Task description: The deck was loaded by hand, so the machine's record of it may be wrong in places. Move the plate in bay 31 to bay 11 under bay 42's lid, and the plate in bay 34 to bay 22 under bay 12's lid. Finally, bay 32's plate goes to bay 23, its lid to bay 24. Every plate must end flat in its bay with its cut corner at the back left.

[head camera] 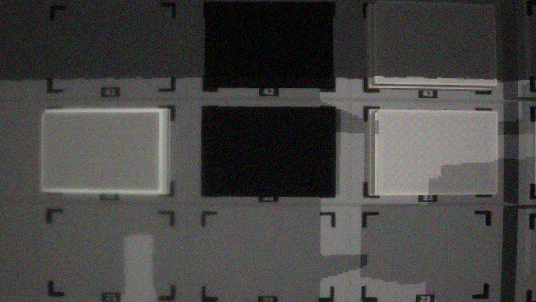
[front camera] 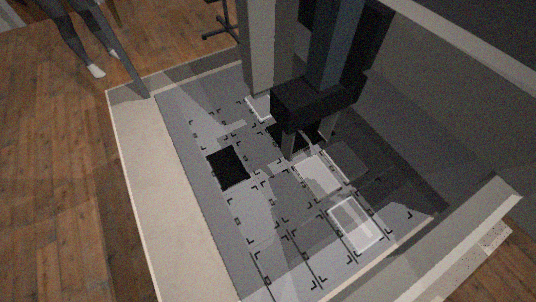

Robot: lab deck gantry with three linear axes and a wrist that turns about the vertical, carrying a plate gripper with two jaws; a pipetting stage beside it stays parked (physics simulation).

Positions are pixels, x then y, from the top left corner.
Scene:
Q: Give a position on a black lid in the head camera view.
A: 241, 51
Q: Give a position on a bay 13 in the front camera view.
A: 258, 221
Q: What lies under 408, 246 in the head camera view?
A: A bay 23.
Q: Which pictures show my gripper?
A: The front camera view only.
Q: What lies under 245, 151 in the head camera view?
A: A black lid.

